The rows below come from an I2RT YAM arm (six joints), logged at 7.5 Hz.
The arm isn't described. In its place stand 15 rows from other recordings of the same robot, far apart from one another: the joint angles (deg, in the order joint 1, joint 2, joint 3, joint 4, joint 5, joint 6), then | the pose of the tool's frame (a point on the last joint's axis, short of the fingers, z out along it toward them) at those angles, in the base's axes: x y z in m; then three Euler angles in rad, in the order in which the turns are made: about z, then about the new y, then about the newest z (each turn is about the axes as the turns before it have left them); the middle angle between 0 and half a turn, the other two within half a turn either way.
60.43 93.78 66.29 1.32 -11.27 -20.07 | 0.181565 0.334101 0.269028 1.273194 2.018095 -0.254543
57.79 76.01 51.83 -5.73 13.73 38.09 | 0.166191 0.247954 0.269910 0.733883 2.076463 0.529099
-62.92 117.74 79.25 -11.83 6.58 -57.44 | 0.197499 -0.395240 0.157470 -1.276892 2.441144 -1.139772
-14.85 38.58 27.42 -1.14 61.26 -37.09 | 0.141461 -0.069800 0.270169 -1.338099 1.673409 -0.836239
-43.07 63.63 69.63 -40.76 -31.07 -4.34 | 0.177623 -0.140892 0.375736 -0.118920 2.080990 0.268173
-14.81 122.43 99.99 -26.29 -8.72 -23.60 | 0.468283 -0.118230 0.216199 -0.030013 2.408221 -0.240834
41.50 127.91 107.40 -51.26 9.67 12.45 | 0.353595 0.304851 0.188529 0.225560 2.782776 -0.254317
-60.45 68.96 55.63 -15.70 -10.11 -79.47 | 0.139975 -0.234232 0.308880 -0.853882 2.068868 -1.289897
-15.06 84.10 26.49 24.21 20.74 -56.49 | 0.251987 -0.080858 0.142299 -0.688670 2.111580 -1.215331
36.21 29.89 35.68 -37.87 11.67 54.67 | 0.101926 0.065702 0.271655 0.392882 2.117793 0.828056
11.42 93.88 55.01 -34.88 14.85 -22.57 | 0.292538 0.049784 0.165780 -0.559144 2.759763 -1.115175
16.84 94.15 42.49 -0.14 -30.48 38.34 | 0.284661 0.105028 0.139602 1.054599 2.314824 1.241718
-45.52 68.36 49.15 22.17 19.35 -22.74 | 0.188601 -0.208891 0.340497 -1.132613 1.522055 -0.379757
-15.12 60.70 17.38 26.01 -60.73 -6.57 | 0.198742 -0.021530 0.192096 0.815570 1.716790 0.150782
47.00 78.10 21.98 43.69 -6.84 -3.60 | 0.173355 0.192118 0.178338 0.942523 1.786172 -0.036587
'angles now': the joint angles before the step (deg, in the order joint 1, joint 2, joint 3, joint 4, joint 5, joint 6). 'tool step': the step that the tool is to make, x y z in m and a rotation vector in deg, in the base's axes. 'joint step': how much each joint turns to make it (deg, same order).
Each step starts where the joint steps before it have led.
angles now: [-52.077 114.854 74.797 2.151 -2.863 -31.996]
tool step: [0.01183 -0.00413 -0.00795 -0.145 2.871 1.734]
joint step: [0.922 2.983 3.186 -1.971 0.834 -2.335]
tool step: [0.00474 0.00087 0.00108 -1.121 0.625 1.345]
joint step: [0.543 0.310 0.593 0.143 0.138 -1.431]
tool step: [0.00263 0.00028 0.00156 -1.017 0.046 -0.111]
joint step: [0.337 0.066 0.217 0.598 0.777 -0.251]
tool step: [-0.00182 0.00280 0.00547 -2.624 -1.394 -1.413]
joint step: [0.177 -1.401 -1.894 3.404 1.636 0.472]
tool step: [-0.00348 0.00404 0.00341 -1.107 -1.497 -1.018]
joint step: [0.039 -1.471 -2.080 2.404 0.620 0.962]
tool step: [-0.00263 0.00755 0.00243 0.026 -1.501 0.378]
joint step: [0.311 -1.729 -2.332 1.536 -0.696 0.937]
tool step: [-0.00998 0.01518 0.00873 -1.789 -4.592 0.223]
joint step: [0.194 -4.456 -5.975 5.862 -1.220 1.998]
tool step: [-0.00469 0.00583 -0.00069 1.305 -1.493 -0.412]
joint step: [-0.022 -1.366 -2.070 0.716 -0.604 1.929]
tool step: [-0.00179 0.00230 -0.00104 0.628 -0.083 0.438]
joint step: [-0.038 -0.448 -0.700 -0.166 -0.643 0.184]
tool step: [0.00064 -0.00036 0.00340 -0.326 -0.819 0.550]
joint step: [-0.025 -0.230 0.230 0.322 -0.702 0.088]
